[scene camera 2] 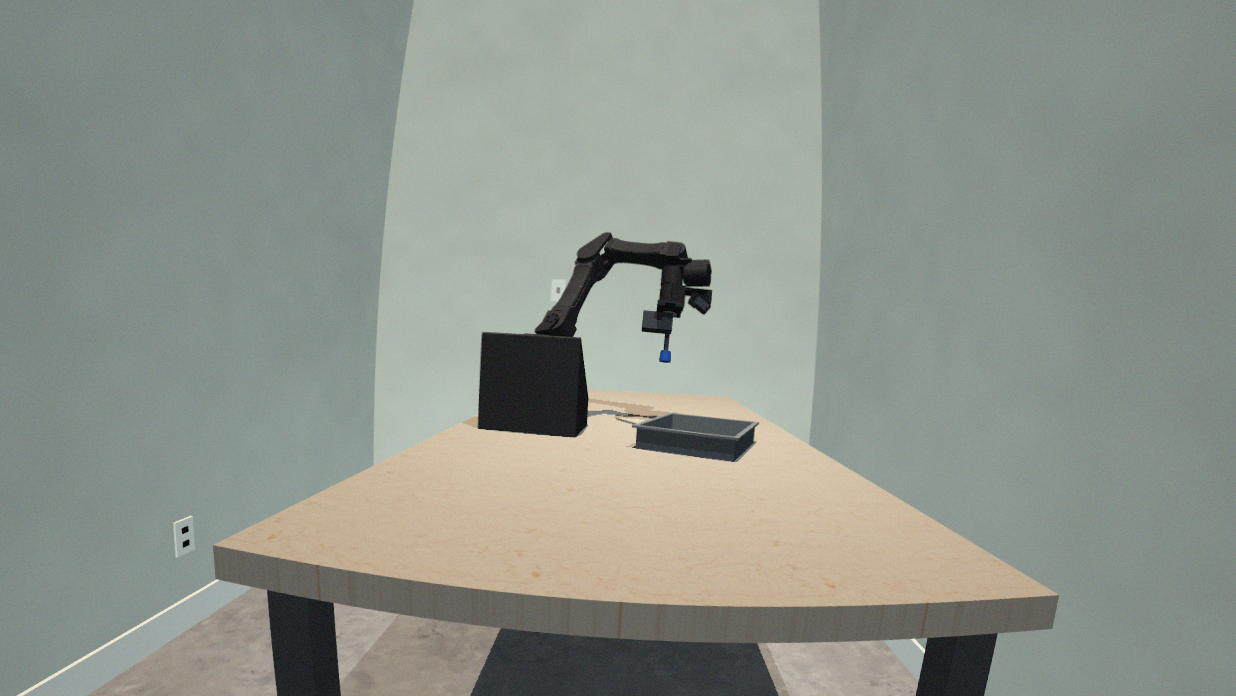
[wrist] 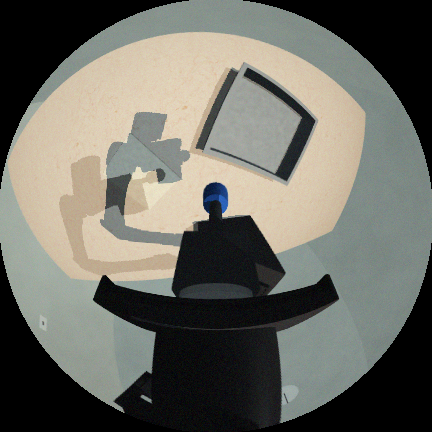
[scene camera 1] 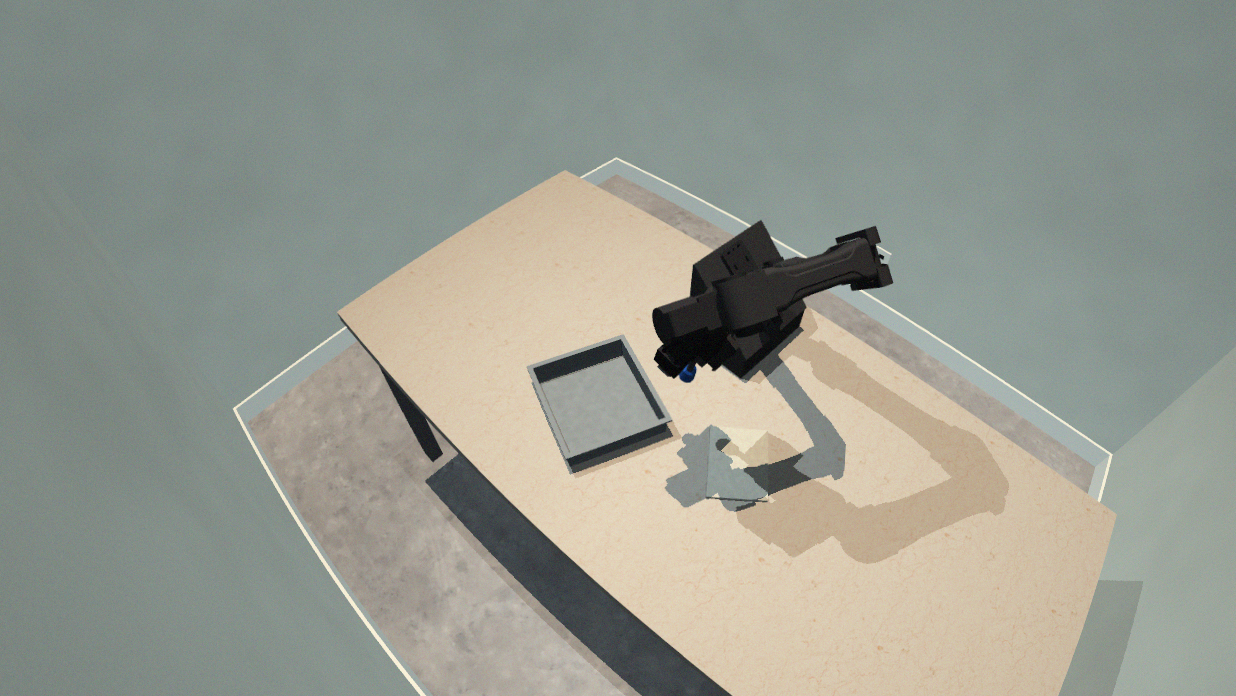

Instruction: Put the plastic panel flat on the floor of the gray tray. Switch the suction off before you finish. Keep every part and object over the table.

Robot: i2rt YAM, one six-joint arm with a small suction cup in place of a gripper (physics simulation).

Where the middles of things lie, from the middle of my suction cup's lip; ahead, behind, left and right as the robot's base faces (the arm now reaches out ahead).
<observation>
Now: suction cup 8 cm short of the gray tray (scene camera 1: 598, 399), 16 cm to the left of it and 16 cm above it.
</observation>
